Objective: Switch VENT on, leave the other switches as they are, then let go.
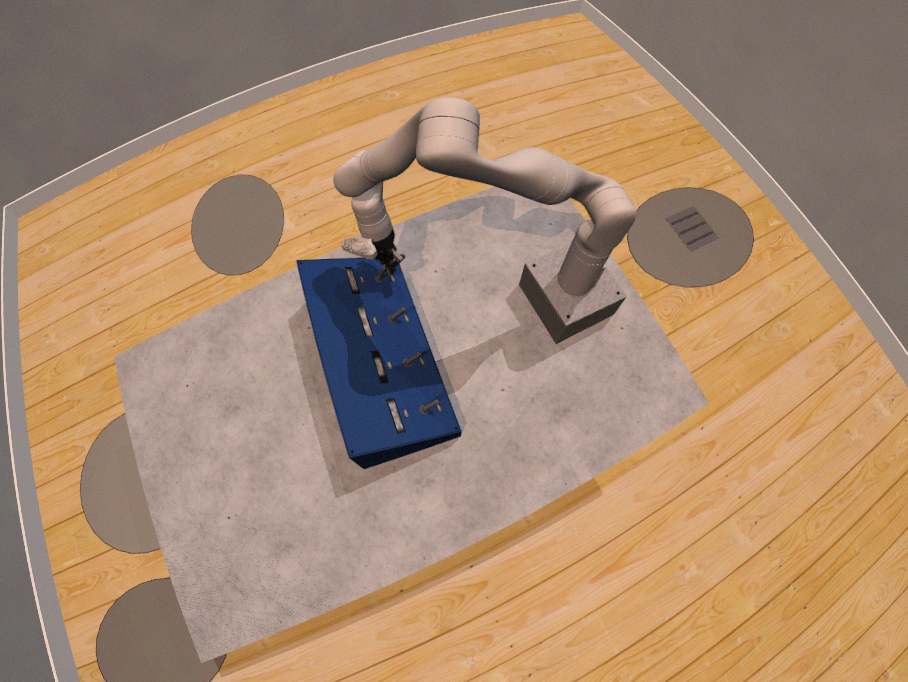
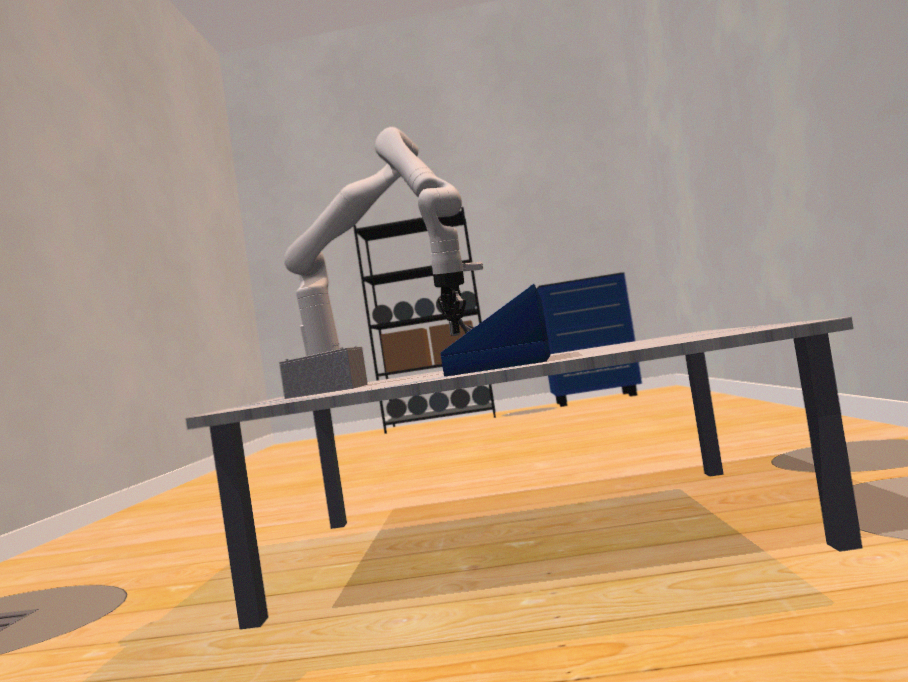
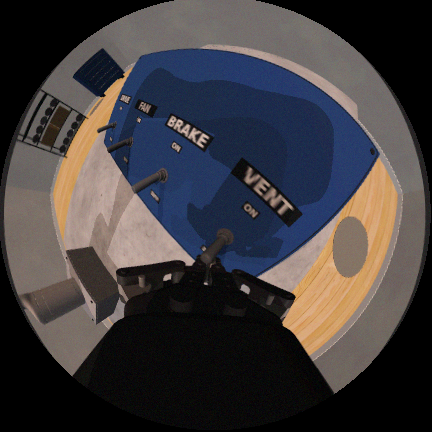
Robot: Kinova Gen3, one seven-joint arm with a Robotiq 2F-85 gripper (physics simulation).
Labels:
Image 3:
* gripper: 207,258
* blue sloped switch panel: 247,149

